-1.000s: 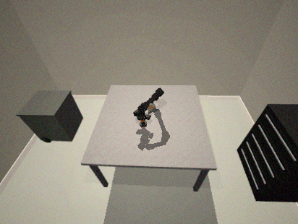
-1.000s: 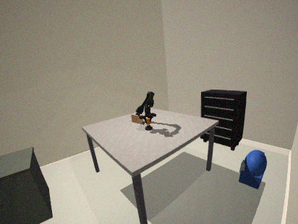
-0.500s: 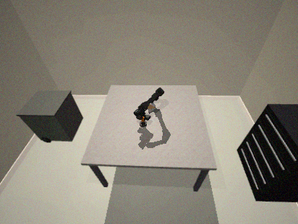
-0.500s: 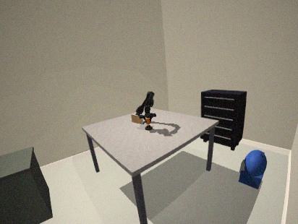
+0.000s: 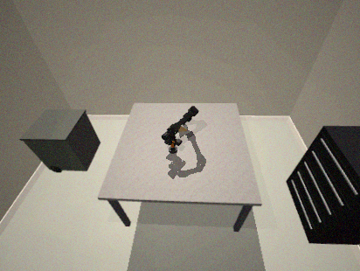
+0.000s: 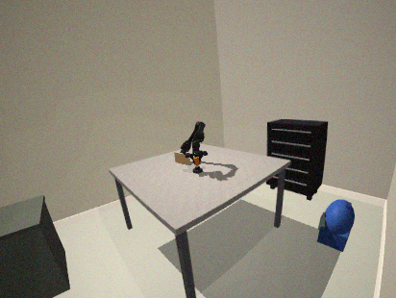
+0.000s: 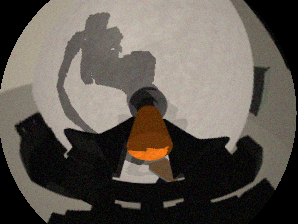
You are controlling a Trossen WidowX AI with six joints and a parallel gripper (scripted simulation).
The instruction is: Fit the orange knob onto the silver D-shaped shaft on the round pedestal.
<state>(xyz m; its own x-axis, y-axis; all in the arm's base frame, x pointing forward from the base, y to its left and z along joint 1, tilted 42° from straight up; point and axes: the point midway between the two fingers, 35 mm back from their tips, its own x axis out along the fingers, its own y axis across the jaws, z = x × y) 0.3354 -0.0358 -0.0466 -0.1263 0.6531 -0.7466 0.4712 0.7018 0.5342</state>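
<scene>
Right now the dark round pedestal is 40 mm below my gripper tip. From my gripper tip the other things lie so: orange knob: 30 mm above.
</scene>
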